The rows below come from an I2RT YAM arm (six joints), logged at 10 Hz.
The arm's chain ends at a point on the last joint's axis. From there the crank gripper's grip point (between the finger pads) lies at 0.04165 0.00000 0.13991 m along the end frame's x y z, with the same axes.
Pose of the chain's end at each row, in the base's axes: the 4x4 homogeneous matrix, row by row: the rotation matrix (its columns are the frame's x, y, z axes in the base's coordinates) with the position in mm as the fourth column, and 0 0 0 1 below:
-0.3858 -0.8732 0.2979 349.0; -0.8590 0.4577 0.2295 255.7; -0.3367 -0.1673 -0.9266 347.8; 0 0 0 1
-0.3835 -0.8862 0.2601 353.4; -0.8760 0.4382 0.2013 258.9; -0.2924 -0.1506 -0.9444 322.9; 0 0 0 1
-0.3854 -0.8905 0.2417 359.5; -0.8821 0.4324 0.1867 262.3; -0.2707 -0.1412 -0.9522 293.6; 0 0 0 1
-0.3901 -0.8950 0.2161 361.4; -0.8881 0.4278 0.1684 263.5; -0.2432 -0.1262 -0.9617 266.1; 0 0 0 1
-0.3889 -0.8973 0.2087 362.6; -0.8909 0.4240 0.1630 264.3; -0.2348 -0.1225 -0.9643 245.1; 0 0 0 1
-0.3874 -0.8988 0.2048 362.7; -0.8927 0.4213 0.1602 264.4; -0.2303 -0.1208 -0.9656 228.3; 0 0 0 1
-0.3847 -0.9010 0.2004 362.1; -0.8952 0.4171 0.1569 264.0; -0.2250 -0.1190 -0.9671 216.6; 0 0 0 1
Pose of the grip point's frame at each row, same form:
-0.3858 -0.8732 0.2979 374.6; -0.8590 0.4577 0.2295 252.0; -0.3367 -0.1673 -0.9266 204.1; 0 0 0 1
-0.3835 -0.8862 0.2601 373.8; -0.8760 0.4382 0.2013 250.6; -0.2924 -0.1506 -0.9444 178.6; 0 0 0 1
-0.3854 -0.8905 0.2417 377.3; -0.8821 0.4324 0.1867 251.7; -0.2707 -0.1412 -0.9522 149.1; 0 0 0 1
-0.3901 -0.8950 0.2161 375.4; -0.8881 0.4278 0.1684 250.1; -0.2432 -0.1262 -0.9617 121.4; 0 0 0 1
-0.3889 -0.8973 0.2087 375.6; -0.8909 0.4240 0.1630 250.0; -0.2348 -0.1225 -0.9643 100.4; 0 0 0 1
-0.3874 -0.8988 0.2048 375.2; -0.8927 0.4213 0.1602 249.6; -0.2303 -0.1208 -0.9656 83.6; 0 0 0 1
-0.3847 -0.9010 0.2004 374.1; -0.8952 0.4171 0.1569 248.7; -0.2250 -0.1190 -0.9671 71.9; 0 0 0 1

